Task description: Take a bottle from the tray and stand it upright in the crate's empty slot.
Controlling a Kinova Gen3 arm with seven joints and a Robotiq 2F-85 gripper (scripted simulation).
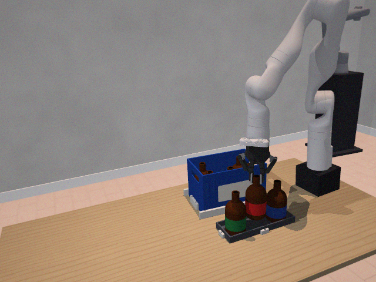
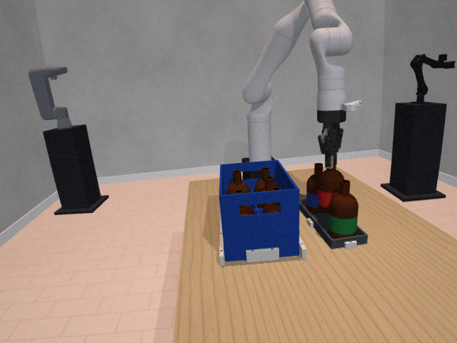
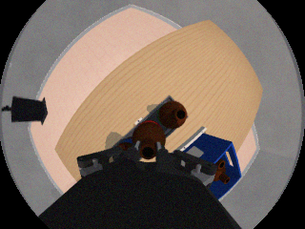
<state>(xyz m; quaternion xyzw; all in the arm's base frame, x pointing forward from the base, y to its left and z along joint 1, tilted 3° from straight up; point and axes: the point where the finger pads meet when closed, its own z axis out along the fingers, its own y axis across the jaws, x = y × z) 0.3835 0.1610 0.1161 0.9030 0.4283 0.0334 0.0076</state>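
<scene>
My gripper is now 70 mm above the red-banded bottle. The rest, counted from my hand: dark tray 180 mm below; then blue crate 20 mm ahead, 220 mm to the right, 110 mm below.
</scene>
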